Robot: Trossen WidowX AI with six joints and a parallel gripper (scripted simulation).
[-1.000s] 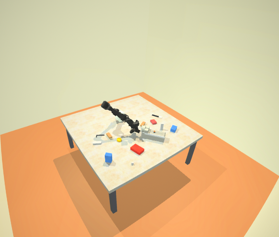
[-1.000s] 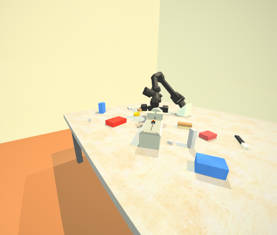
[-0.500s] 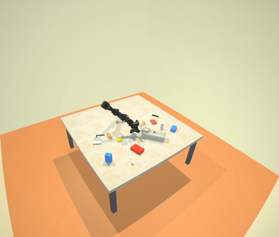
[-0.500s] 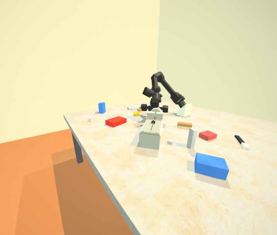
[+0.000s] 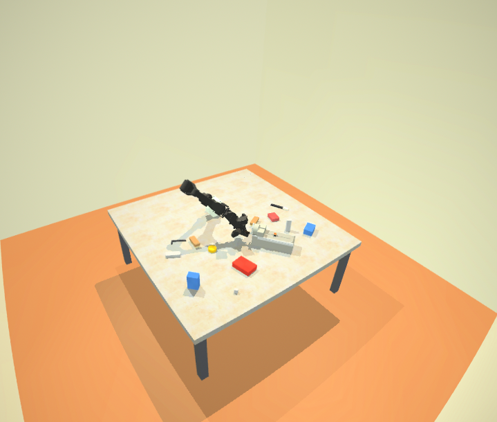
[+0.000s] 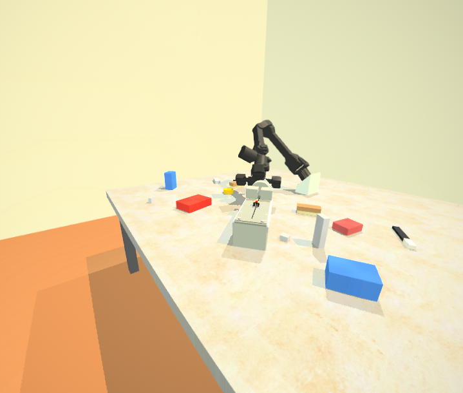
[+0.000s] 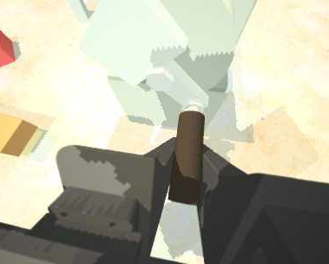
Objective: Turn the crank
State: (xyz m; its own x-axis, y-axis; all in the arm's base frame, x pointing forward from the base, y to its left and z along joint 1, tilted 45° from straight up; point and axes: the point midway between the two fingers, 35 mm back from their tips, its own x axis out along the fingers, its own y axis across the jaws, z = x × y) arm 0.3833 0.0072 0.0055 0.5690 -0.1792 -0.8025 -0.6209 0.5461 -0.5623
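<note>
Right now the brown crank handle is 1 cm behind my gripper tip, 1 cm to the right of it and 3 cm above it. Round my gripper tip: red pointer 12 cm ahead, 12 cm to the left, 4 cm above; crank 1 cm to the left, 4 cm above; yellow disc 4 cm behind, 24 cm to the right, 3 cm below.
</note>
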